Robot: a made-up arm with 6 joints.
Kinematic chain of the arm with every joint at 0, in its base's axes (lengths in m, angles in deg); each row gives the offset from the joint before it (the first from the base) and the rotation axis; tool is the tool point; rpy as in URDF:
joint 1: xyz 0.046 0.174 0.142 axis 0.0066 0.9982 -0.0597
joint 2: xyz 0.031 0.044 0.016 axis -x
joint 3: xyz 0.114 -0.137 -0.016 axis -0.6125 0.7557 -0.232
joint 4: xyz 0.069 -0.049 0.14 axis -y
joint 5: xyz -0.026 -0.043 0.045 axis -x
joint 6: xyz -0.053 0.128 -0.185 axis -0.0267 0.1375 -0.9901
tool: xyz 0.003 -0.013 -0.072 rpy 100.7 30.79 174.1
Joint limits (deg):
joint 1: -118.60..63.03
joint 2: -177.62..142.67
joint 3: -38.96..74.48
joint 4: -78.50..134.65
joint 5: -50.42..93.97
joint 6: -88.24..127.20
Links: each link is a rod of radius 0.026 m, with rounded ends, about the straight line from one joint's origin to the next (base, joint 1, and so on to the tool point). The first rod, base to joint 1, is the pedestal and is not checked.
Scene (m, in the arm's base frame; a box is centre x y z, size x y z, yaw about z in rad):
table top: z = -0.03
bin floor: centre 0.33 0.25 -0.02 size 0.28 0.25 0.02 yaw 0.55
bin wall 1: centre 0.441 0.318 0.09 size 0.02 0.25 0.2 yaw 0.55
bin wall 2: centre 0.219 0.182 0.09 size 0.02 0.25 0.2 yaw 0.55
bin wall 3: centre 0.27 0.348 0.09 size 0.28 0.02 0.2 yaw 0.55
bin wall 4: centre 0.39 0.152 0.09 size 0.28 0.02 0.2 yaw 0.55
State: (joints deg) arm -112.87 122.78 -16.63 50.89 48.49 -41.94
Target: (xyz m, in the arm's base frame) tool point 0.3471 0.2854 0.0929
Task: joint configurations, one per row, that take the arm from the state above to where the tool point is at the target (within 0.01 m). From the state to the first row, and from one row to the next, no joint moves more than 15 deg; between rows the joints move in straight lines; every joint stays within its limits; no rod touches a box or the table.
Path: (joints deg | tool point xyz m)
1: -113.82 122.94 -5.95 36.99 35.31 -34.42 | -0.3548 0.2787 0.3013
2: -114.78 123.11 4.73 23.08 22.13 -26.90 | -0.3005 0.2302 0.2406
3: -115.74 123.27 15.41 9.18 8.95 -19.37 | -0.2238 0.2097 0.1886
4: -116.69 123.43 26.08 -4.72 -4.23 -11.85 | -0.1353 0.2110 0.1718
5: -117.65 123.59 36.76 -18.62 -17.41 -4.33 | -0.0573 0.2176 0.2036
6: -118.60 123.76 47.44 -32.53 -30.59 3.19 | -0.0162 0.2112 0.2766
7: -103.80 115.16 46.84 -38.27 -33.07 -8.24 | 0.0332 0.2199 0.3059
8: -89.00 106.56 46.25 -44.02 -35.55 -19.66 | 0.0897 0.2309 0.3193
9: -74.20 97.97 45.65 -49.77 -38.02 -31.09 | 0.1483 0.2430 0.3162
10: -59.41 89.37 45.05 -55.51 -40.50 -42.52 | 0.2049 0.2552 0.2972
11: -44.61 80.77 44.45 -61.26 -42.98 -53.95 | 0.2559 0.2664 0.2637
12: -29.81 72.17 43.85 -67.01 -45.46 -65.38 | 0.2984 0.2757 0.2172
13: -15.01 63.58 43.25 -72.75 -47.94 -76.81 | 0.3297 0.2822 0.1597
14: -0.21 54.98 42.66 -78.50 -50.42 -88.24 | 0.3471 0.2854 0.0929

